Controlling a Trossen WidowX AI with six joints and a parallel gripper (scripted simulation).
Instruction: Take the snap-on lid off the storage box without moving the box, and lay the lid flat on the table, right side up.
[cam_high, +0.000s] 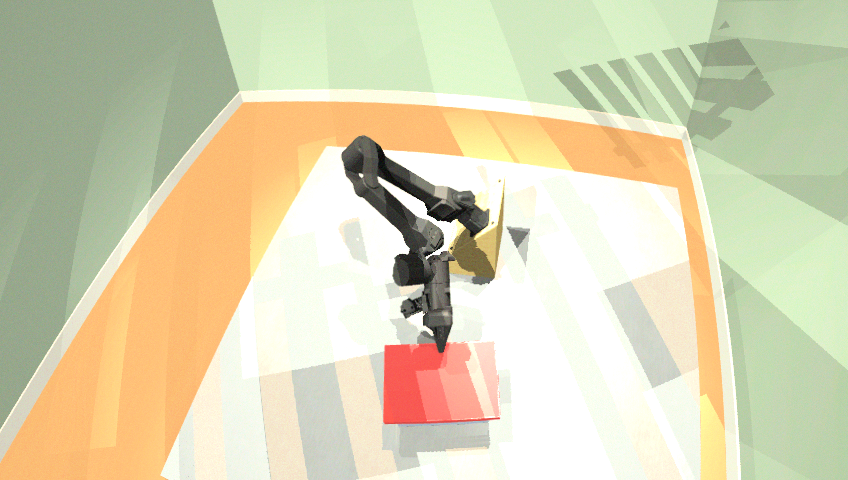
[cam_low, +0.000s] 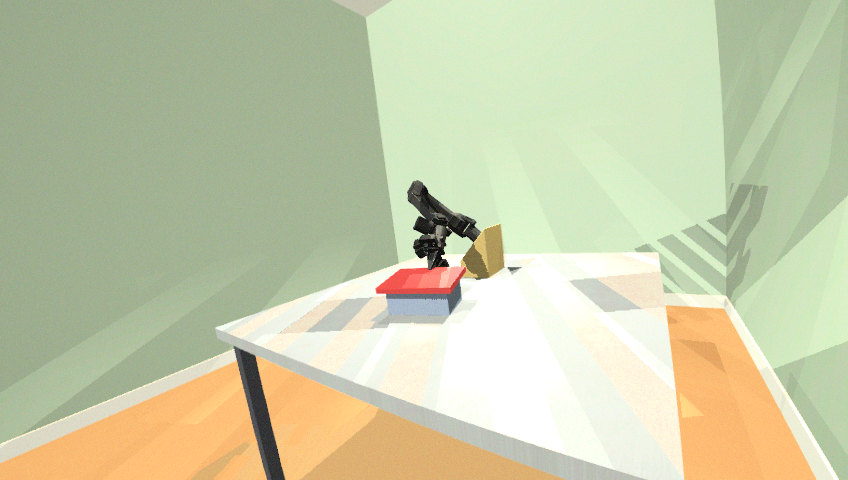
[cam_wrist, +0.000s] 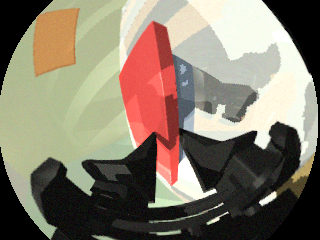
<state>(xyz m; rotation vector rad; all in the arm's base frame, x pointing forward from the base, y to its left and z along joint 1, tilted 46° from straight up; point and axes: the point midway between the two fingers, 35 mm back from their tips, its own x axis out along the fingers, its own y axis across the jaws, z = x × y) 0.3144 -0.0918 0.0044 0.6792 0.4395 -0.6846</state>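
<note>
Now: the red lid 8 cm ahead of my gripper tip and 1 cm to the left of it. From my gripper tip the other things lie so: storage box 7 cm ahead, 1 cm to the left, 5 cm below.
</note>
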